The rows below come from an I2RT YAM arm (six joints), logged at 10 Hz.
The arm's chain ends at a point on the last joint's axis. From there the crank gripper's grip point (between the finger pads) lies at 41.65 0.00 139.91 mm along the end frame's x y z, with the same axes.
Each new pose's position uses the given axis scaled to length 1; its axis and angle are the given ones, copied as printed.
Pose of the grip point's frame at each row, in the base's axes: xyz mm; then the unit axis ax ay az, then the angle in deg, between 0 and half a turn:
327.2, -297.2, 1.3, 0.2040, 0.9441, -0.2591, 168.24
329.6, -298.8, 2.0, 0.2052, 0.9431, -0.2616, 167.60
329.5, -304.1, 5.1, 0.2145, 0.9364, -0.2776, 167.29
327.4, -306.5, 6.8, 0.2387, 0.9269, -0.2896, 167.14
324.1, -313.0, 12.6, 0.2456, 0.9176, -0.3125, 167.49
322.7, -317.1, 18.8, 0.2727, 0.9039, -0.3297, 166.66
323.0, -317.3, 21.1, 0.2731, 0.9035, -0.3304, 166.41
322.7, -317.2, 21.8, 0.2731, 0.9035, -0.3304, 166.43
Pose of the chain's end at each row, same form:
352.3, -237.3, 132.1, 0.2040, 0.9441, -0.2591, 168.24
353.3, -238.0, 132.6, 0.2052, 0.9431, -0.2616, 167.60
354.0, -239.6, 133.8, 0.2145, 0.9364, -0.2776, 167.29
353.6, -240.4, 134.3, 0.2387, 0.9269, -0.2896, 167.14
353.2, -242.0, 136.8, 0.2456, 0.9176, -0.3125, 167.49
352.8, -243.1, 141.0, 0.2727, 0.9039, -0.3297, 166.66
352.6, -243.0, 143.2, 0.2731, 0.9035, -0.3304, 166.41
352.3, -242.9, 143.9, 0.2731, 0.9035, -0.3304, 166.43

